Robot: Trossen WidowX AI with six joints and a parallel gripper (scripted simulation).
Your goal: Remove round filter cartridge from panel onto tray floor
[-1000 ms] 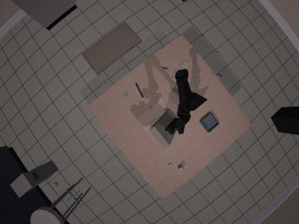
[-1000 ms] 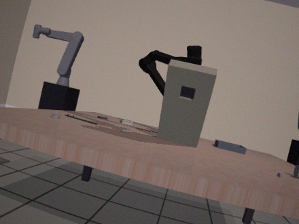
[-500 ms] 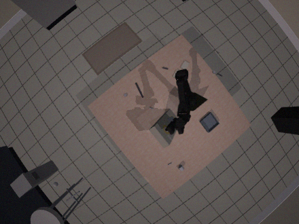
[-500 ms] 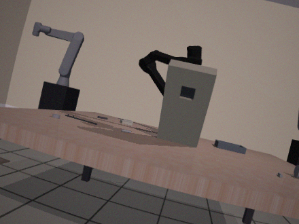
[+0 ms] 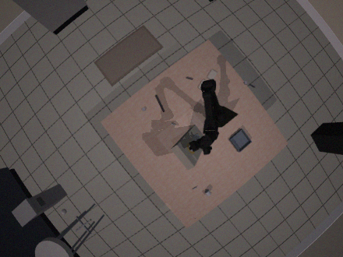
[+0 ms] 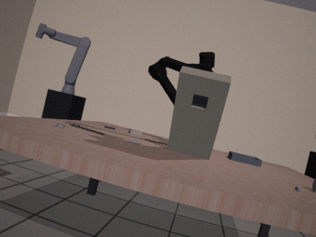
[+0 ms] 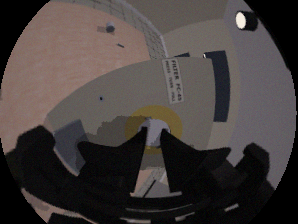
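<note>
Now: the round filter cartridge 1 cm ahead of my gripper tip and 1 cm below it. The rest, counted from my gripper tip: grey service panel: 4 cm behind, 8 cm below; then blue-grey tray: 43 cm behind, 26 cm to the left, 23 cm below.
</note>
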